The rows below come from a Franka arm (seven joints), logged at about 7 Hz.
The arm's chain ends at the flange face. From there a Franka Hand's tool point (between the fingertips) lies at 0.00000 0.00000 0.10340 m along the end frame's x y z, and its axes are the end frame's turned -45 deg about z.
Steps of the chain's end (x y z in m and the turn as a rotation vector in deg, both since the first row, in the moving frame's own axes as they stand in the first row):
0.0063, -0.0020, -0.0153, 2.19, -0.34, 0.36
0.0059, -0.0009, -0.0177, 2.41, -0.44, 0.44
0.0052, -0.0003, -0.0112, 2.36, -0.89, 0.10
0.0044, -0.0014, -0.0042, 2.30, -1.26, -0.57
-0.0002, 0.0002, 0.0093, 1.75, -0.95, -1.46
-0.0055, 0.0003, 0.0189, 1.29, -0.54, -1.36
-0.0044, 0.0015, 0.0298, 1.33, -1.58, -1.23
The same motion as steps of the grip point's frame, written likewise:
0.0082, -0.0002, -0.0154, 1.79, 1.31, 0.36
0.0073, -0.0001, -0.0178, 2.02, 1.39, 0.44
0.0058, -0.0007, -0.0113, 2.30, 1.04, 0.10
0.0054, -0.0024, -0.0043, 2.52, 0.74, -0.57
0.0007, -0.0035, 0.0092, 1.91, 0.57, -1.46
-0.0032, -0.0060, 0.0189, 1.29, 0.53, -1.36
-0.0045, -0.0058, 0.0297, 2.06, -0.18, -1.23

